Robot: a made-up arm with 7 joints.
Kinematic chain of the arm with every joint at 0, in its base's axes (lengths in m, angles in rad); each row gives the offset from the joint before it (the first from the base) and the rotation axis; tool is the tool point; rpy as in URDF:
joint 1: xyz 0 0 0.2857 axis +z
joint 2: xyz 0 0 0 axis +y
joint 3: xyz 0 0 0.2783 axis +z
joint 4: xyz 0.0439 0 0 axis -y
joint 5: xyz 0.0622 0 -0.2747 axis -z
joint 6: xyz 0 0 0 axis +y
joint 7: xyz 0.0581 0 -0.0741 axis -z
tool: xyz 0 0 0 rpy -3.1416 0 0
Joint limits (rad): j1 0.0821..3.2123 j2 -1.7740..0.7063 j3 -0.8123..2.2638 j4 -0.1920..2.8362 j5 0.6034..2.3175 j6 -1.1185..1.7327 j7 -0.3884..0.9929
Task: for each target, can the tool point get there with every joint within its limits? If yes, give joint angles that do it. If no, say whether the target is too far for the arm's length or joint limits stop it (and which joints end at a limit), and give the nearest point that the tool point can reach.
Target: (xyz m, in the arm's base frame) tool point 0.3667 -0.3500 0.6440
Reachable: yes | joints 2.3088 -1.4053 -0.3371 2.2284 1.9597 1.3571 0.5936
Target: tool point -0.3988 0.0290 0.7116
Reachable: yes | joints 2.0840 0.2606 1.1097 1.8552 2.1485 1.4398 -0.2369
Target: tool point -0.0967 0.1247 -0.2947
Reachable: no: joint limits stop it (at a limit: joint 1, joint 2, joint 3, joint 6) | nearest point -0.1719 0.2153 -0.0490 | short by 0.272 m
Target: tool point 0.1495 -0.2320 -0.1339
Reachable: no: joint limits stop it (at a limit: joint 2, joint 3, joint 6) | nearest point 0.1640 -0.2544 -0.0606 | short by 0.078 m
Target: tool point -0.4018 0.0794 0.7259
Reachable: yes | joints 0.7077 -0.5540 1.6762 2.1251 1.7964 0.0940 0.3992
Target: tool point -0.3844 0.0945 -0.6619
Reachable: no: too far | nearest point -0.3856 0.0948 -0.0773 | short by 0.585 m
